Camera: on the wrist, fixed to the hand. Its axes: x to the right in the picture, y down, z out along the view.
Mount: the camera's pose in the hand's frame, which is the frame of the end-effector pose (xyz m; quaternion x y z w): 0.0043 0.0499 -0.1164 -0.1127 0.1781 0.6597 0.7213
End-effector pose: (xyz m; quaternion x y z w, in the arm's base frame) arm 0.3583 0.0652 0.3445 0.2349 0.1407 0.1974 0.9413
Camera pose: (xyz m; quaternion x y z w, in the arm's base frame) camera 0.3052 0.1526 0.2697 0.1210 0.0919 0.8211 0.5502
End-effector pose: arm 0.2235 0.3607 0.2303 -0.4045 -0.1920 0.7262 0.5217
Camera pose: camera 0.2846 0.3289 0.1239 0.6066 -0.1394 -0.7743 0.1142
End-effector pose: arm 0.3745 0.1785 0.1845 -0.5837 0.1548 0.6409 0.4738
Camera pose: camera 0.4058 0.0677 0.1315 0.4865 -0.5089 -0.6884 0.1744
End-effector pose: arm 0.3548 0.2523 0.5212 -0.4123 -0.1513 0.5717 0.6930
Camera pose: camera 0.4021 0.2102 0.4114 -0.5772 0.2219 0.7791 0.1032
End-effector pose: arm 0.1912 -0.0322 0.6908 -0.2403 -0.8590 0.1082 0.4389
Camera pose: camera 0.2987 0.0100 0.7428 -0.8088 -0.3951 0.2280 0.3711
